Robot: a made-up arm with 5 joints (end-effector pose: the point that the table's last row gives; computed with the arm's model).
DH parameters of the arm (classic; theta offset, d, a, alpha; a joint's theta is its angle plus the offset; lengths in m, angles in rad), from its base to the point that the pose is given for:
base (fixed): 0 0.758 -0.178 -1.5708
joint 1: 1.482 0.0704 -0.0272 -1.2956
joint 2: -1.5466 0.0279 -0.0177 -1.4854
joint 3: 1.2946 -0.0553 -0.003 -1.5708
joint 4: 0 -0.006 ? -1.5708
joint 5: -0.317 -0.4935 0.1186 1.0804
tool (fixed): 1.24 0.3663 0 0
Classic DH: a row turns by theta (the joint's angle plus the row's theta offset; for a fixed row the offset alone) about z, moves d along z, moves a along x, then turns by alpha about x.
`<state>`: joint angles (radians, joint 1 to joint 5).
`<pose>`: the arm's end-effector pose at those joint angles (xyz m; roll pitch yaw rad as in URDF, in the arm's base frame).
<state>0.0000 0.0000 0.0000 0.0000 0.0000</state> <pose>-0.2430 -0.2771 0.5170 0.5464 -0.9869 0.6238</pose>
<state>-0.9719 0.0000 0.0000 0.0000 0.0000</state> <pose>-0.0156 -0.2771 0.5685 -1.5001 -0.9971 2.5064</pose>
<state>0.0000 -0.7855 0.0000 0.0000 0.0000</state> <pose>-0.1490 0.0018 0.3483 2.3119 -1.1302 -0.9373</pose>
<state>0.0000 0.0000 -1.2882 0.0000 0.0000</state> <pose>0.1040 -0.0631 0.5171 0.5465 -0.9869 1.9120</pose>
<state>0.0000 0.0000 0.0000 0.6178 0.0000</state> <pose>-0.0519 -0.2771 0.5601 -0.8571 -1.2205 1.9235</pose>
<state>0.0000 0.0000 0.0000 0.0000 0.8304</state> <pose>0.0070 -0.1563 0.5170 0.5464 -0.9869 1.4542</pose>
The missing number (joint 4, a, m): -0.04
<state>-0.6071 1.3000 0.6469 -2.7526 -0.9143</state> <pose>-0.2984 0.4136 1.1852 -0.3285 0.4826 -1.9429</pose>
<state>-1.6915 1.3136 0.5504 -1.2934 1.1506</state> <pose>-0.1324 -0.1208 0.3805 -0.1579 -1.4985 1.0496</pose>
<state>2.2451 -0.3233 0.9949 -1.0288 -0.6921</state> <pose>0.2370 0.2107 1.0576 -1.6778 0.2740 -2.1657</pose>
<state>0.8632 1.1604 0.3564 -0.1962 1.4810</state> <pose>-0.1601 -0.2955 0.6646 1.8469 0.2759 1.4543</pose>
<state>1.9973 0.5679 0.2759 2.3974 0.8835</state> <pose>0.2890 0.1184 0.5213 0.0245 -0.9105 2.5847</pose>
